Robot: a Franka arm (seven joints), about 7 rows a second.
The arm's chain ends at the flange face. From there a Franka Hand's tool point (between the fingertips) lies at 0.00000 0.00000 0.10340 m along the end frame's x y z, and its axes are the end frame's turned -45 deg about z.
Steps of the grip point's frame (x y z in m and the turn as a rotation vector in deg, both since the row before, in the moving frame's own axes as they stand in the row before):
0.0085 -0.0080 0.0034 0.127 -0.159 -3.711
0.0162 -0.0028 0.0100 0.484 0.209 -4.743
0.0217 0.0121 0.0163 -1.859 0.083 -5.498
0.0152 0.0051 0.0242 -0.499 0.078 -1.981
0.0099 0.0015 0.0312 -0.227 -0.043 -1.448
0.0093 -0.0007 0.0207 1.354 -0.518 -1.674
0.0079 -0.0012 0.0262 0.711 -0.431 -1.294
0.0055 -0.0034 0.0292 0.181 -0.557 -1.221
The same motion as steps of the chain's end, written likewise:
0.0007 -0.0117 0.0034 -0.023 -0.202 -3.711
0.0099 -0.0126 0.0100 0.490 -0.194 -4.743
0.0213 -0.0089 0.0164 -1.256 1.373 -5.498
0.0136 -0.0077 0.0242 -0.298 0.408 -1.981
0.0078 -0.0063 0.0312 -0.191 0.130 -1.448
0.0085 -0.0060 0.0207 0.591 -1.324 -1.674
0.0062 -0.0061 0.0262 0.198 -0.808 -1.294
0.0024 -0.0068 0.0292 -0.266 -0.522 -1.221

